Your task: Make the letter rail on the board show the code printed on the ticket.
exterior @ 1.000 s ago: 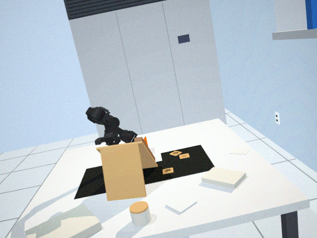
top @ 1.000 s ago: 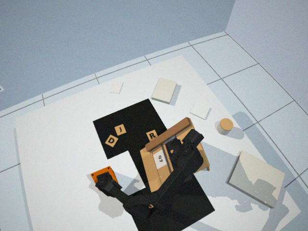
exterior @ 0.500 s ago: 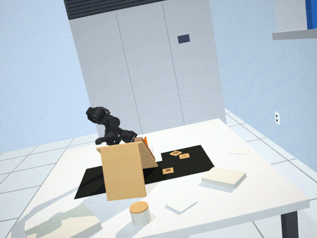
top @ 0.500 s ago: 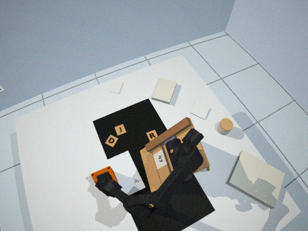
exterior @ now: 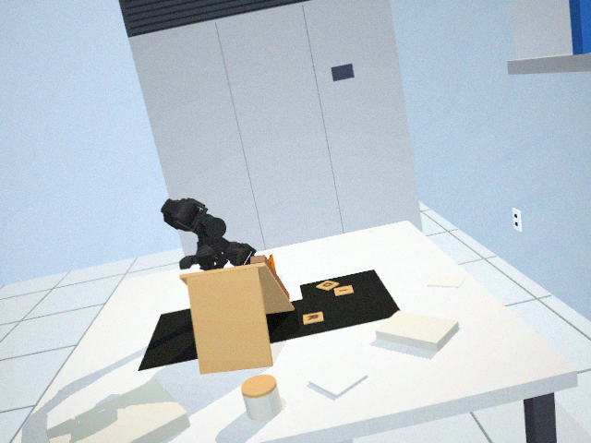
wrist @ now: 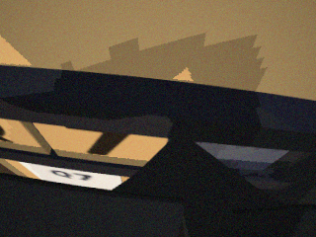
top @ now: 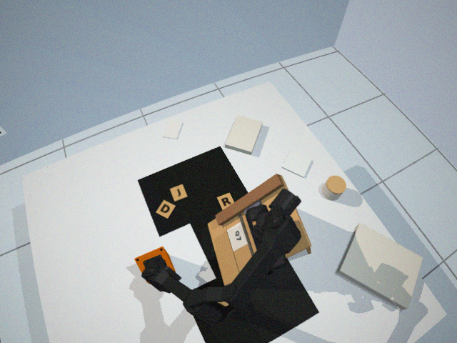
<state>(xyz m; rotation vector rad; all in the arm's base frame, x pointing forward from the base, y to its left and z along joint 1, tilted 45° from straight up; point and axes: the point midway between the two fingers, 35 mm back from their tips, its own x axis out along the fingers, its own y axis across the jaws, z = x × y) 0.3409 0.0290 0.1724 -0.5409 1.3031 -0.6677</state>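
My gripper tip is 50 mm past the white ticket, 80 mm to the right of it and 80 mm above it. From my gripper tip the other things lie so: pale box 390 mm ahead, 230 mm to the right, 150 mm below; then lidded jar 390 mm ahead, 110 mm to the left, 130 mm below; then black mat 140 mm behind, 110 mm to the left, 170 mm below.
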